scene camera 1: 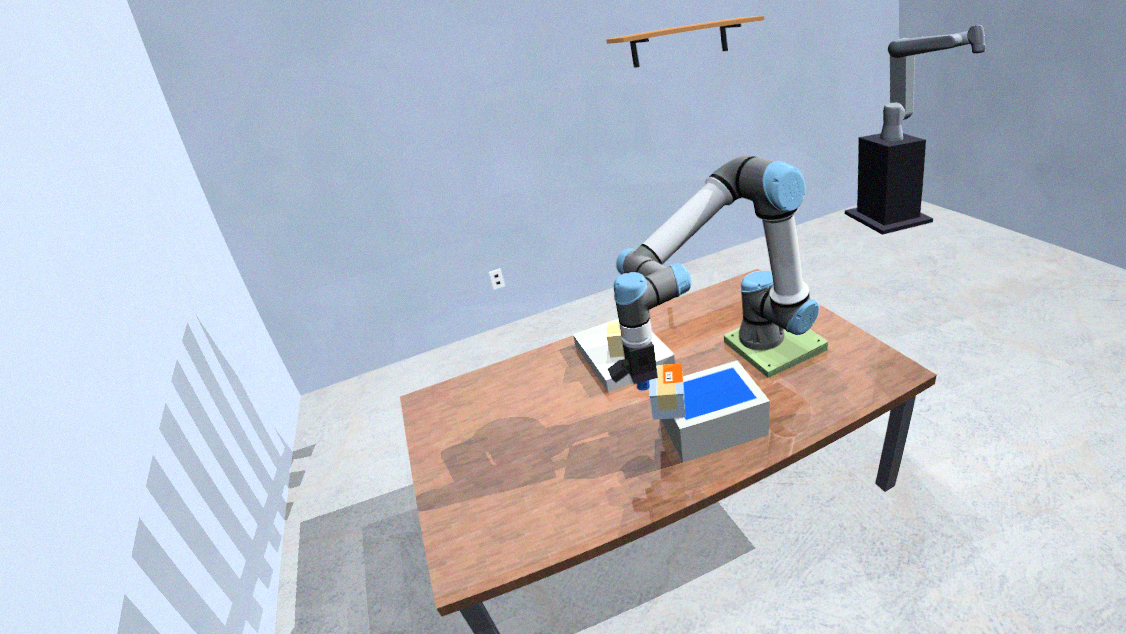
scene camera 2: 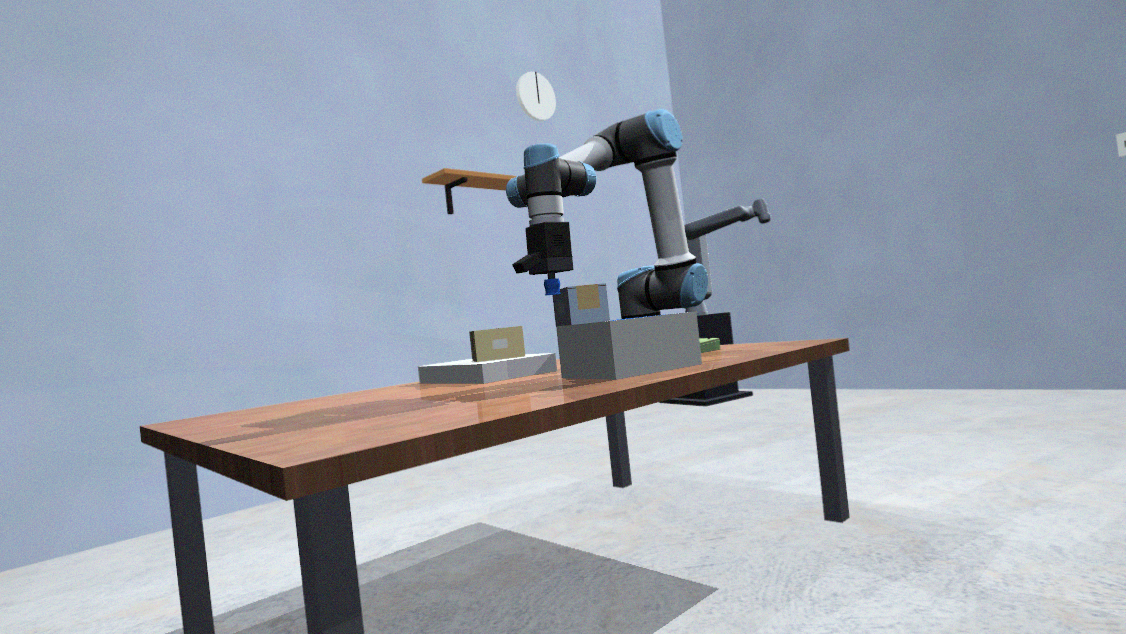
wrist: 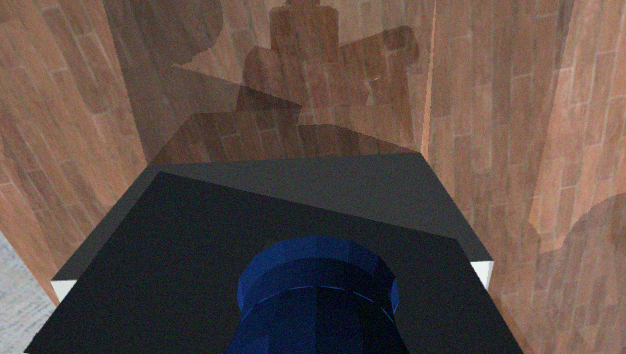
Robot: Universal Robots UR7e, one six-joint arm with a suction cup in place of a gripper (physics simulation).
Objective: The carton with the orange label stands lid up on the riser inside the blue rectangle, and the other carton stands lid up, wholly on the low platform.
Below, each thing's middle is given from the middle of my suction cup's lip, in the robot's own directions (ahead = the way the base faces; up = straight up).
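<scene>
The carton with orange label (scene camera 2: 582, 304) is 4 cm below my suction cup, 6 cm behind it and 1 cm to the left of it, and going by their middles, it's the nearest to my suction cup of the things named here. There's a grey riser (scene camera 2: 615, 349) that's 14 cm below my suction cup, 18 cm behind it and 2 cm to the left of it. And I can see a low white platform (scene camera 2: 464, 371), which sits 18 cm below my suction cup, 3 cm behind it and 44 cm to the right of it; that platform is the farthest from my suction cup of the things named here, again going by their middles.
</scene>
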